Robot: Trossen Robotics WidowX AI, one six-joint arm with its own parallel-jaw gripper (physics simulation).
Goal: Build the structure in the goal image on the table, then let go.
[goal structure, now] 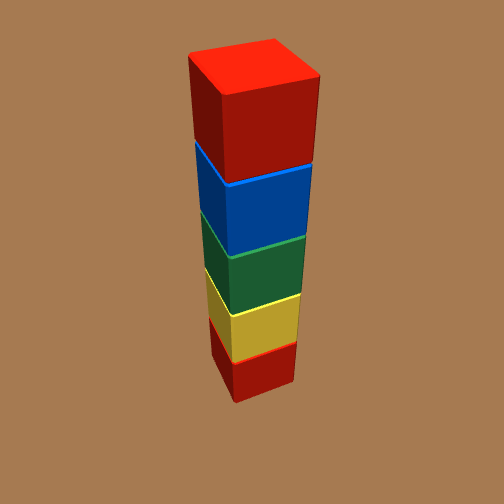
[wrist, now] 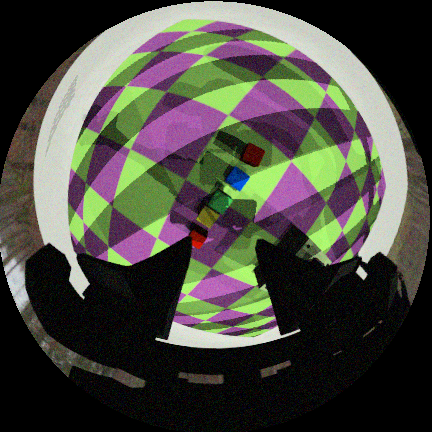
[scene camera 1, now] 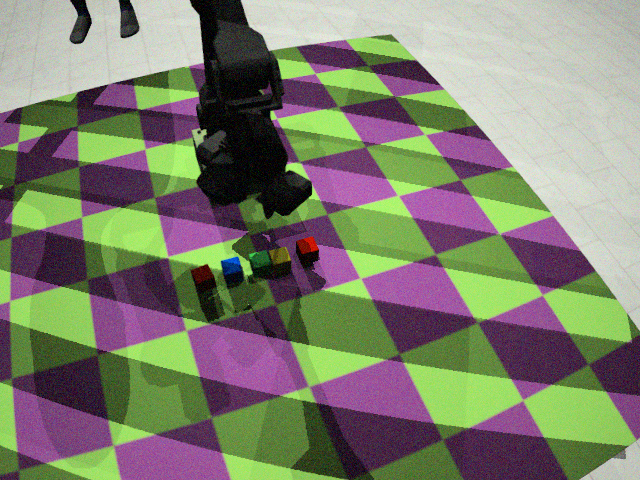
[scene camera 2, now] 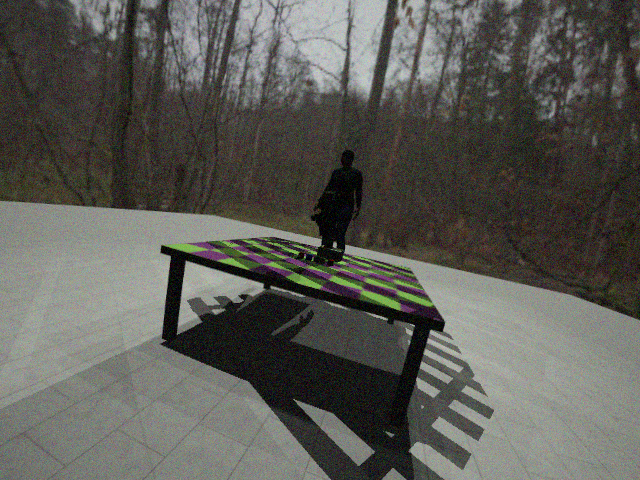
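Where they show: gripper, fingertip midpoint: (wrist: 224, 242) (scene camera 1: 256, 208) (scene camera 2: 321, 236); arm's base, origin of the base link: (scene camera 2: 328, 247).
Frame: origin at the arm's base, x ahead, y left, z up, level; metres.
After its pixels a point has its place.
Five small cubes stand in a row on the checkered table (scene camera 1: 439, 294) @(y 0.263, x 0.459, z -0.072 m) (scene camera 2: 305, 285) @(y 0.060, x 0.852, z -0.073 m). In scene camera 1, from left to right, they are a dark red cube (scene camera 1: 202, 276) @(y -0.124, x 0.280, z -0.040 m) (wrist: 253, 155) @(y -0.120, x 0.273, z -0.040 m), a blue cube (scene camera 1: 232, 270) @(y -0.071, x 0.288, z -0.039 m) (wrist: 237, 179) @(y -0.068, x 0.276, z -0.040 m), a green cube (scene camera 1: 260, 262) @(y -0.019, x 0.290, z -0.039 m) (wrist: 219, 202) @(y -0.017, x 0.282, z -0.039 m), a yellow cube (scene camera 1: 280, 260) @(y 0.015, x 0.299, z -0.040 m) (wrist: 207, 216) @(y 0.017, x 0.288, z -0.039 m) and a brighter red cube (scene camera 1: 307, 250) @(y 0.068, x 0.297, z -0.040 m) (wrist: 198, 238) @(y 0.067, x 0.282, z -0.040 m). Green and yellow are side by side, touching or nearly so; the others stand apart. My gripper (wrist: 224, 242) @(y -0.017, x 0.279, z 0.091 m) is open and empty, above the table on the arm's side of the row. In scene camera 2 the cubes are tiny and dark.
The black arm (scene camera 1: 242, 67) @(y -0.029, x 0.294, z 0.361 m) reaches in from the top of scene camera 1. A pale plate (scene camera 1: 199, 136) @(y -0.038, x -0.037, z 0.001 m) (wrist: 311, 251) @(y -0.038, x 0.057, z 0.000 m) shows near the arm's base. A dark figure (scene camera 2: 348, 188) stands behind the table. Broad shadows cross the table and the row of cubes.
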